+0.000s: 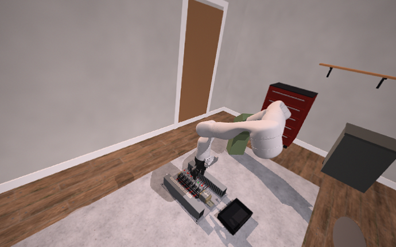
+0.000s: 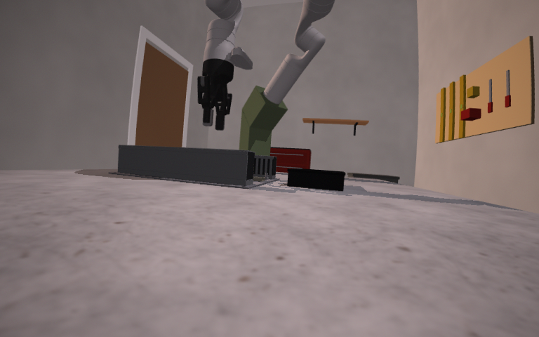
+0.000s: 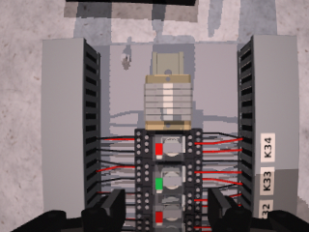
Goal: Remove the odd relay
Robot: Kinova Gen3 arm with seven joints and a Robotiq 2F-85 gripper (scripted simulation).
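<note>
My gripper is now 90 mm above the relay. From my hand the other things lie so: black parts tray: 80 mm behind, 240 mm to the left, 120 mm below.
</note>
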